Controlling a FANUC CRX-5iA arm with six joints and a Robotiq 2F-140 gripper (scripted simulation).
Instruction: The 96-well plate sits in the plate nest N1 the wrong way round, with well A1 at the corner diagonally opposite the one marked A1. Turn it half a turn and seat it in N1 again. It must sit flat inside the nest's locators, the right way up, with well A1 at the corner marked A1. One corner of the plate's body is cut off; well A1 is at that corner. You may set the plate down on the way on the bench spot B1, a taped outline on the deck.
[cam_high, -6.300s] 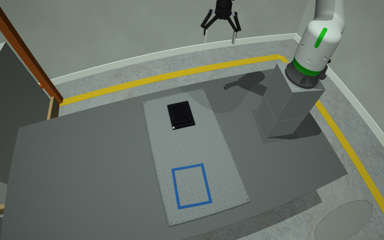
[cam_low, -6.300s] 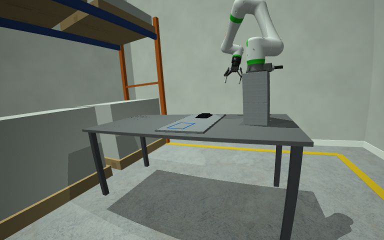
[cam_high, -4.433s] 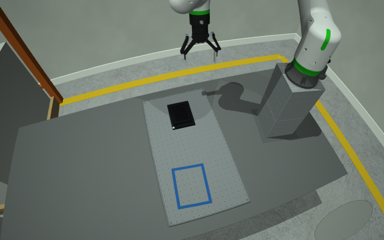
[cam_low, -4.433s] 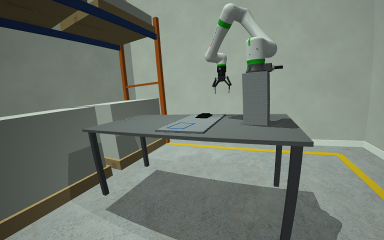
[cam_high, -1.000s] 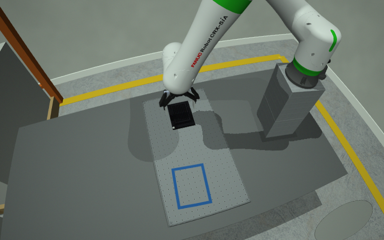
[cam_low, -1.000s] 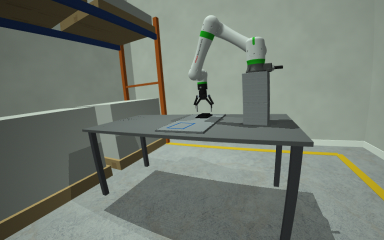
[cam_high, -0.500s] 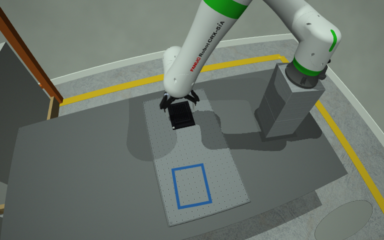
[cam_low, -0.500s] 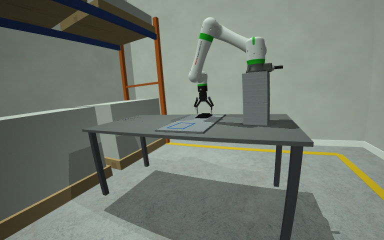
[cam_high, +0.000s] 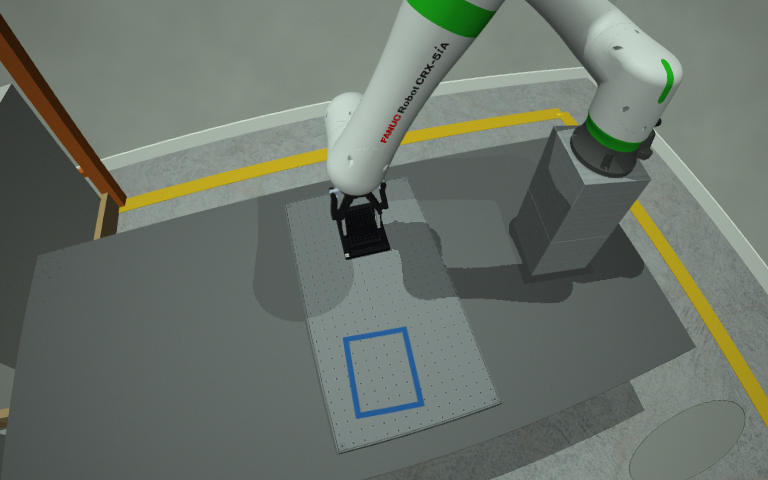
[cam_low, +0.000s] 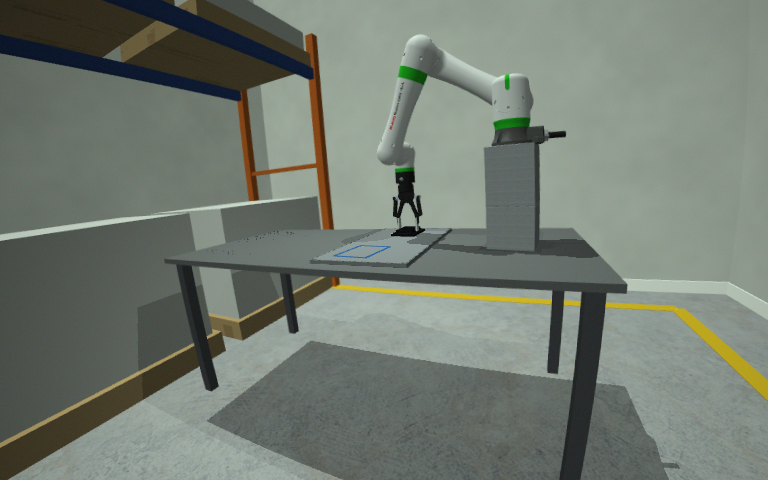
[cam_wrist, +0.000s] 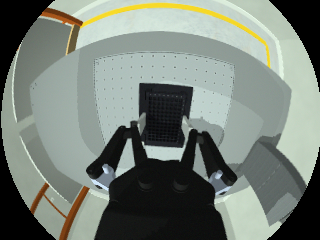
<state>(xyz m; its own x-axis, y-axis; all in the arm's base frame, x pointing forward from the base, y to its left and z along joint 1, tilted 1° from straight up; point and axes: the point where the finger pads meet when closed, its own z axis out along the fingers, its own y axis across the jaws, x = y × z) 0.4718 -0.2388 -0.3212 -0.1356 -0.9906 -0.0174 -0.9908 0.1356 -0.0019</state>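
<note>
Right now my hand is 2 cm above the black 96-well plate. From my hand the other things lie so: black plate nest N1: 3 cm below; white A1 mark: 6 cm ahead, 7 cm to the left, 3 cm below.
</note>
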